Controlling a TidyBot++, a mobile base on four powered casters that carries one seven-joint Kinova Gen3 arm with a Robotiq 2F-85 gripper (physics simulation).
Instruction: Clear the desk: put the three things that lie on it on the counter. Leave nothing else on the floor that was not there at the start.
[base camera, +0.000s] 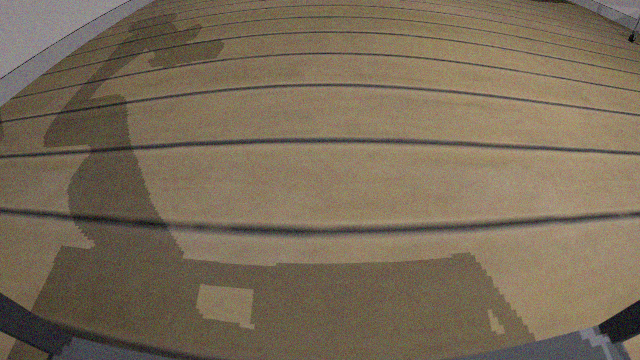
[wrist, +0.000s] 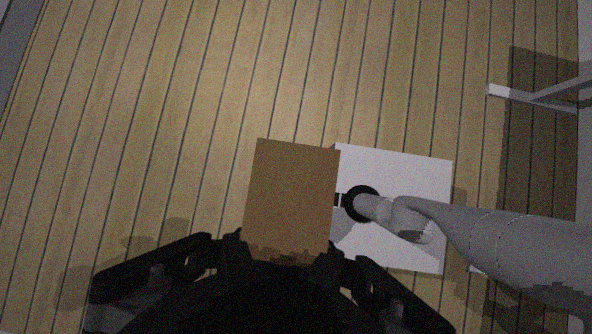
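Pixels of known places: gripper, fingertip midpoint: (wrist: 284, 238); arm's base at its link origin: (wrist: 363, 203).
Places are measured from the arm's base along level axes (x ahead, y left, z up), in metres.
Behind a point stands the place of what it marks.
A brown box-shaped thing (wrist: 292, 200) {y -0.041, x 0.307, z 0.579 m} is held upright between the fingers of my gripper (wrist: 284, 238) {y 0.002, x 0.308, z 0.529 m} in the wrist view. The gripper is shut on its lower end as seen there, and the box hangs above the floor, beside the white top of my base (wrist: 400, 167) {y -0.182, x -0.152, z -0.014 m}. Part of a white-grey frame with a foot (wrist: 499, 91) shows at the right edge of the wrist view; it looks like the desk's leg. The counter cannot be made out in either view, and no other loose thing of the task shows.
Wooden floor (base camera: 350, 185) {y -0.025, x 0.438, z -0.397 m} (wrist: 210, 100) {y -0.511, x 0.972, z -0.397 m} stretches ahead of the base, with the arm's shadow on it at the left. A pale wall (base camera: 45, 30) {y 1.268, x 1.296, z -0.237 m} runs along the upper left of the base view. Another wall edge shows at the upper right. My grey arm reaches across the base at the right of the wrist view.
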